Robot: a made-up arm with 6 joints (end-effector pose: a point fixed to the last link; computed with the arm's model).
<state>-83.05 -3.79 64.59 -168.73 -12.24 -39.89</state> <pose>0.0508 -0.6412 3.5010 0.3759 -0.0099 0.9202 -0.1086</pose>
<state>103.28 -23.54 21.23 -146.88 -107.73 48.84</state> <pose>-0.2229 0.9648 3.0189 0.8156 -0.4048 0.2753 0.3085</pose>
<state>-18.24 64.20 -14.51 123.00 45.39 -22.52</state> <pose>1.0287 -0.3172 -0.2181 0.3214 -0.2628 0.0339 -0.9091</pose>
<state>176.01 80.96 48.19 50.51 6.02 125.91</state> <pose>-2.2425 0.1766 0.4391 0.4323 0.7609 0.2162 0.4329</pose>
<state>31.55 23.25 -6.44 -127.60 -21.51 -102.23</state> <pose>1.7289 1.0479 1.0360 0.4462 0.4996 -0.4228 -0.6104</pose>
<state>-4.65 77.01 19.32 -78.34 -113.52 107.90</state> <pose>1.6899 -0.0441 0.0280 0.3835 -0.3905 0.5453 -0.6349</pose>
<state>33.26 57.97 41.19 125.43 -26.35 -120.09</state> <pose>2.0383 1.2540 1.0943 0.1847 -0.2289 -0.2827 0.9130</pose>
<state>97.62 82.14 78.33 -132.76 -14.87 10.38</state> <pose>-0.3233 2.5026 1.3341 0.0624 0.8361 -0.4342 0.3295</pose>
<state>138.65 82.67 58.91 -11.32 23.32 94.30</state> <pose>-1.7724 1.6137 0.6916 0.7728 0.4554 0.2109 -0.3884</pose>
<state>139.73 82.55 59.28 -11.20 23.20 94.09</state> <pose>-1.8061 1.5828 0.7066 0.7753 0.4532 0.2185 -0.3818</pose>
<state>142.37 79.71 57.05 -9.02 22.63 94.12</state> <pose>-1.8782 1.4972 0.7523 0.7828 0.4608 0.2296 -0.3495</pose>
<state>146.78 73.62 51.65 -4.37 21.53 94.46</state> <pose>-1.9808 1.3409 0.8319 0.7921 0.4802 0.2445 -0.2866</pose>
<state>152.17 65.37 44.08 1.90 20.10 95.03</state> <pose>-2.0762 1.1341 0.9293 0.7952 0.5070 0.2618 -0.2049</pose>
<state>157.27 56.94 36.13 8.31 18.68 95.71</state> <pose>-2.1327 0.9270 1.0172 0.7886 0.5344 0.2776 -0.1243</pose>
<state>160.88 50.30 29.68 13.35 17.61 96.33</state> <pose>-2.1487 0.7757 1.0762 0.7770 0.5562 0.2879 -0.0639</pose>
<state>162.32 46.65 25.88 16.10 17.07 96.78</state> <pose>-2.1417 0.7124 1.0993 0.7686 0.5693 0.2898 -0.0338</pose>
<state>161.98 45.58 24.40 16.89 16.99 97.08</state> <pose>-2.1265 0.7214 1.0952 0.7662 0.5753 0.2847 -0.0282</pose>
